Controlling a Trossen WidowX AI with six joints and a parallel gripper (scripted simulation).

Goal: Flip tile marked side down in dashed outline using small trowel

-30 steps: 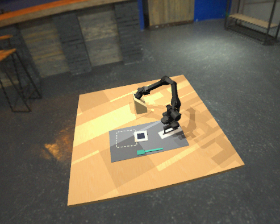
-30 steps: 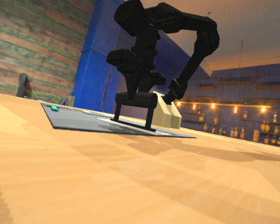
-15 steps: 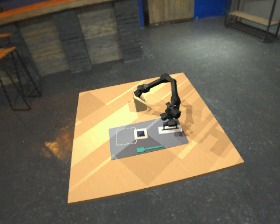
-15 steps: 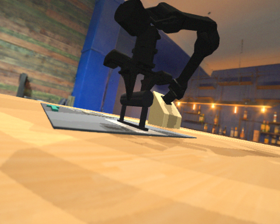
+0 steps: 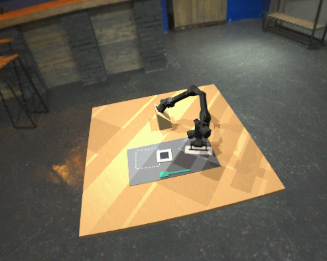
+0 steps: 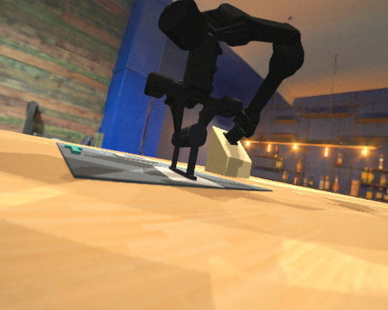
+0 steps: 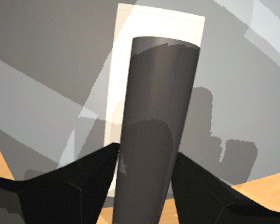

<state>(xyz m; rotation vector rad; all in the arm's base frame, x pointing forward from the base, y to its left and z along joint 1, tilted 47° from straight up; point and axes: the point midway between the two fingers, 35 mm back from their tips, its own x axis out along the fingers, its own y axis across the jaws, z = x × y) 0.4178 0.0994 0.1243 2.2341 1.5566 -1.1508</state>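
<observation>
Right now the trowel is 10 mm behind my gripper tip, 20 mm to the right of it and 30 mm below it. Round my gripper tip: grey mat: 20 mm behind, 220 mm to the right, 80 mm below; tile: 50 mm behind, 260 mm to the right, 60 mm below; teal flat tool: 110 mm ahead, 260 mm to the right, 60 mm below.
</observation>
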